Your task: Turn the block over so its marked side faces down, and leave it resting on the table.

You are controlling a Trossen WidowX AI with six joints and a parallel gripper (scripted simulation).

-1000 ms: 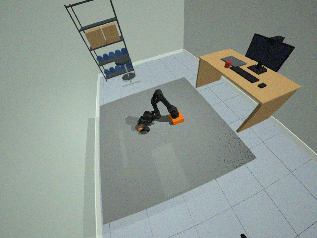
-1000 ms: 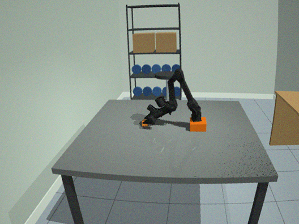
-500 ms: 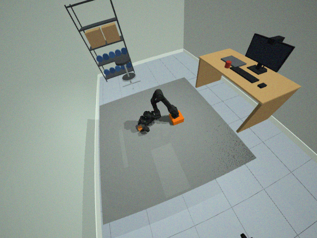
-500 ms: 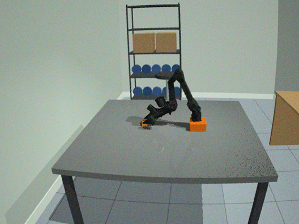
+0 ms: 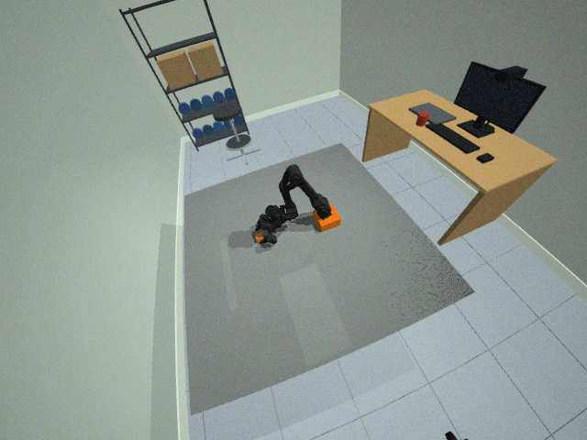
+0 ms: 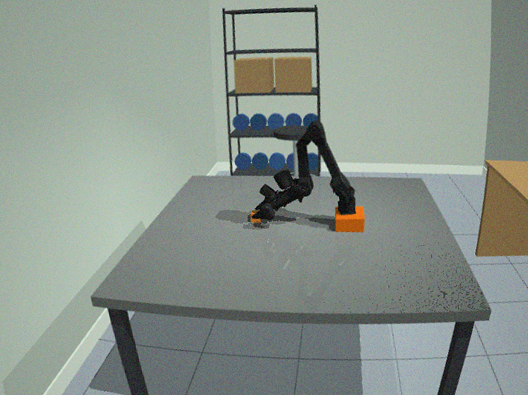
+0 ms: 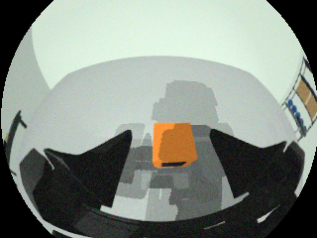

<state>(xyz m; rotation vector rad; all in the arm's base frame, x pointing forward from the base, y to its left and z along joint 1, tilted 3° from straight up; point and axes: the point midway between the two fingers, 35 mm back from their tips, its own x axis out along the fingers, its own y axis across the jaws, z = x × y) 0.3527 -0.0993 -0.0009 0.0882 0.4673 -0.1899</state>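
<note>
The orange block lies 2 cm behind my gripper tip and 1 cm below it.
</note>
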